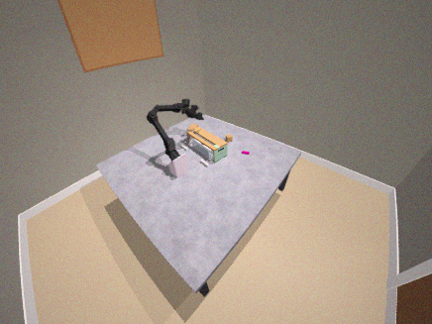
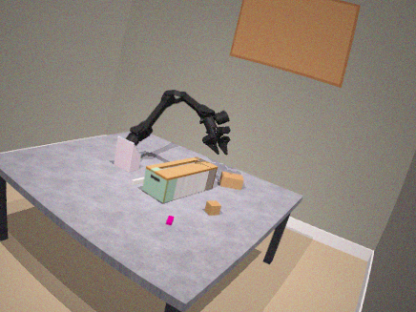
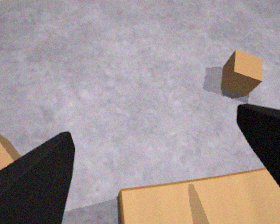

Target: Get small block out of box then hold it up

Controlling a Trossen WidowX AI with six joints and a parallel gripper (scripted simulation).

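The box is 160 mm behind my gripper tip, 150 mm to the right of it and 140 mm below it. Round my gripper tip: magenta piece: 20 mm ahead, 470 mm to the right, 200 mm below; tan block: 150 mm behind, 150 mm to the right, 120 mm below.
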